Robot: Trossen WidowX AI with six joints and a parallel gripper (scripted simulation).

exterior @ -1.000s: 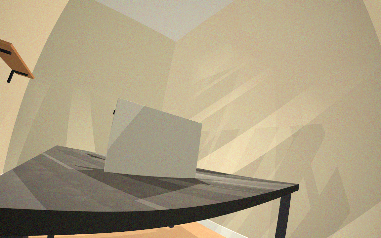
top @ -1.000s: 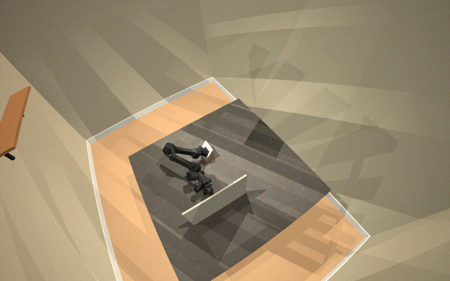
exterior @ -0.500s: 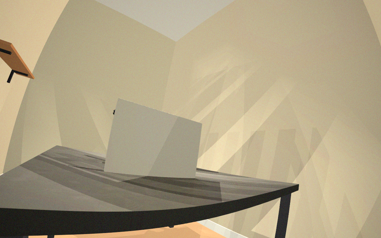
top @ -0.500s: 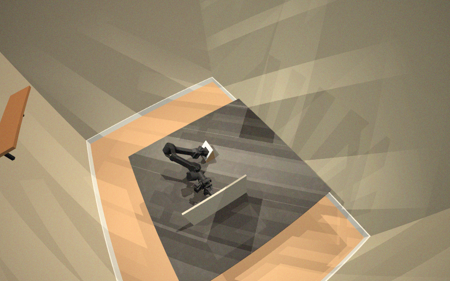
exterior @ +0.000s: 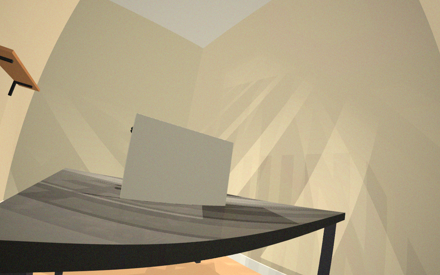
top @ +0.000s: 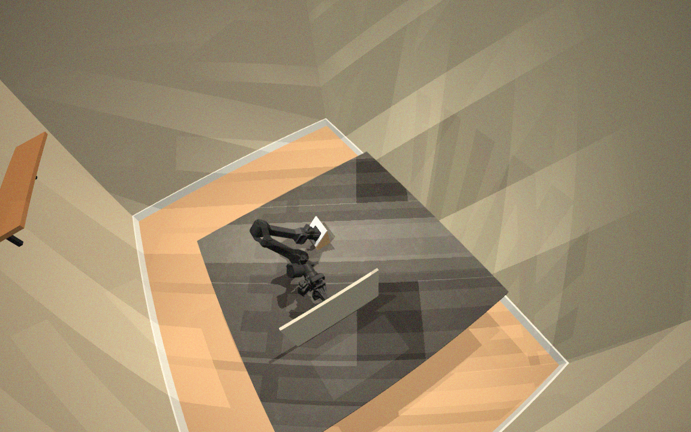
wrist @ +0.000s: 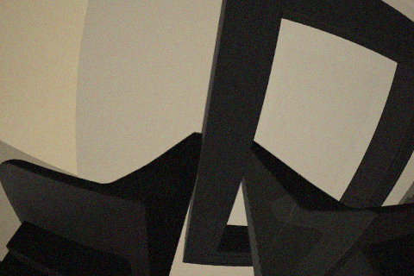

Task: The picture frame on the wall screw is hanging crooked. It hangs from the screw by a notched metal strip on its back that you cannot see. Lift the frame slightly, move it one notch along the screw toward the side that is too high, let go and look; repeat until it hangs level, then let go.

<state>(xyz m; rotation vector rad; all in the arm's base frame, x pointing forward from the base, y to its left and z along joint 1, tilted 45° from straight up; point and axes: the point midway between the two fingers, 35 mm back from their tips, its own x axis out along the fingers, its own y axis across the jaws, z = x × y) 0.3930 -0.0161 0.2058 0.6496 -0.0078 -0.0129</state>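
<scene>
The picture frame lies 50 mm below my gripper tip and 10 mm ahead of it. Round my gripper tip: wall panel (60 mm below, 20 mm ahead, 10 mm to the left).
</scene>
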